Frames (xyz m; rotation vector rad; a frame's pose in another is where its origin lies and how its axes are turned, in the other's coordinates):
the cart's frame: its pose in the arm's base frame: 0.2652 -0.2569 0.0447 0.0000 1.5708 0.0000
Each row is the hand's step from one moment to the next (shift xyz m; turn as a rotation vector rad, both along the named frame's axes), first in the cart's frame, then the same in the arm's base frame.
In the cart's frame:
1: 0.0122 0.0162 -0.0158 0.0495 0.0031 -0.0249
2: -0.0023 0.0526 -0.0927 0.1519 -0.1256 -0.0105
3: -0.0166 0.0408 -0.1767 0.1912 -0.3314 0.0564
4: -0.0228 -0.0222 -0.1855 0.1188 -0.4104 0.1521
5: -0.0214 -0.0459 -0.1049 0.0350 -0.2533 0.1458
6: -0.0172 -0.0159 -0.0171 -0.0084 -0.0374 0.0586
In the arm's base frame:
1: -0.0158 0.0162 -0.0122 -0.0249 0.0031 -0.0495
2: -0.0927 0.0526 0.0023 -0.0105 -0.1256 -0.1519
3: -0.1767 0.0408 0.0166 0.0564 -0.3314 -0.1912
4: -0.1855 -0.0222 0.0228 0.1521 -0.4104 -0.1188
5: -0.1049 -0.0459 0.0214 0.1458 -0.2533 -0.0350
6: -0.0171 -0.0159 0.0172 0.0586 -0.0374 0.0084

